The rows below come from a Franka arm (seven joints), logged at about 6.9 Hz.
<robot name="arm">
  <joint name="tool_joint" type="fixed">
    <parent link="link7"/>
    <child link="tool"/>
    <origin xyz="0 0 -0.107" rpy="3.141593 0 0"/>
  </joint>
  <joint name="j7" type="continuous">
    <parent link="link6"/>
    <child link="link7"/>
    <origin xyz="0.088 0 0"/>
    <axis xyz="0 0 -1"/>
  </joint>
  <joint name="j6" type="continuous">
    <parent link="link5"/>
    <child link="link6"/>
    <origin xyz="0 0 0"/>
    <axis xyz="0 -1 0"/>
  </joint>
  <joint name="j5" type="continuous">
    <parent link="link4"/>
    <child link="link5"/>
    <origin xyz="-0.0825 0 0.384"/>
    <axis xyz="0 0 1"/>
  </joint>
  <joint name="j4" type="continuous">
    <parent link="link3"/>
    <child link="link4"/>
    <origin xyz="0.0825 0 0"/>
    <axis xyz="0 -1 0"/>
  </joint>
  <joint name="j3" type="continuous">
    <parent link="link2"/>
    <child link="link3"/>
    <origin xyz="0 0 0.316"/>
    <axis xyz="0 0 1"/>
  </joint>
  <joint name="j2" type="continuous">
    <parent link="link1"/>
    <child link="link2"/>
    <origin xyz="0 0 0"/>
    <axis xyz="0 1 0"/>
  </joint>
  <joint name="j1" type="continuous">
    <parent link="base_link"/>
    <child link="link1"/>
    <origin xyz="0 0 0.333"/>
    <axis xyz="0 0 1"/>
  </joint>
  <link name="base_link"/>
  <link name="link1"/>
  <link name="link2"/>
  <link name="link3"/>
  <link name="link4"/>
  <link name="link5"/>
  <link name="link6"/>
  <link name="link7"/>
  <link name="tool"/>
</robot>
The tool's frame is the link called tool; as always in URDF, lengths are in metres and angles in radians. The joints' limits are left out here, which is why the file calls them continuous.
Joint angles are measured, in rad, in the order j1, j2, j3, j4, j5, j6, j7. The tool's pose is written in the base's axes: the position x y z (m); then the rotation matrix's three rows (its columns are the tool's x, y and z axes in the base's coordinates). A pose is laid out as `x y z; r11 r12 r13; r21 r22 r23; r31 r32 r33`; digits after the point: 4 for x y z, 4 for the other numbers.
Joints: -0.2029 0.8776 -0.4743 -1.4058 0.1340 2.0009 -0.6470
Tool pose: 0.5913 -0.3850 0.2024; 0.9530 0.0306 -0.3014; 0.0040 -0.9961 -0.0885; -0.3030 0.0831 -0.9494
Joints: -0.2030 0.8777 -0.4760 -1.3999 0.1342 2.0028 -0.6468
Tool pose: 0.5929 -0.3860 0.2051; 0.9548 0.0311 -0.2956; 0.0035 -0.9956 -0.0935; -0.2972 0.0883 -0.9507
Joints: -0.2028 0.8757 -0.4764 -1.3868 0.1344 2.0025 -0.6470
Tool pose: 0.5973 -0.3863 0.2116; 0.9584 0.0345 -0.2833; 0.0060 -0.9949 -0.1010; -0.2854 0.0951 -0.9537
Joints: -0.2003 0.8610 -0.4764 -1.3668 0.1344 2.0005 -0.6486
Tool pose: 0.6060 -0.3852 0.2293; 0.9661 0.0421 -0.2546; 0.0132 -0.9934 -0.1142; -0.2577 0.1069 -0.9603
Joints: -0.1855 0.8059 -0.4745 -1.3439 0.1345 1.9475 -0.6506
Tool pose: 0.6176 -0.3733 0.2718; 0.9732 0.0525 -0.2239; 0.0287 -0.9937 -0.1081; -0.2282 0.0988 -0.9686
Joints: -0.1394 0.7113 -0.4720 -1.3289 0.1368 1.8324 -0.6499
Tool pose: 0.6292 -0.3374 0.3332; 0.9747 0.0797 -0.2088; 0.0658 -0.9952 -0.0728; -0.2136 0.0572 -0.9753
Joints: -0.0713 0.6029 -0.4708 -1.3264 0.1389 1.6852 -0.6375
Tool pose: 0.6320 -0.2856 0.3956; 0.9687 0.1146 -0.2202; 0.1129 -0.9934 -0.0200; -0.2210 -0.0055 -0.9753
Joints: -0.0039 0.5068 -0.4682 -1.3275 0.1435 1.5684 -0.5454
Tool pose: 0.6286 -0.2352 0.4487; 0.9708 0.0809 -0.2258; 0.0880 -0.9959 0.0220; -0.2231 -0.0412 -0.9739
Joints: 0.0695 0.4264 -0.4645 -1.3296 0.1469 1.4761 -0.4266
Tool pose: 0.6229 -0.1832 0.4915; 0.9719 0.0351 -0.2327; 0.0479 -0.9976 0.0500; -0.2304 -0.0597 -0.9713
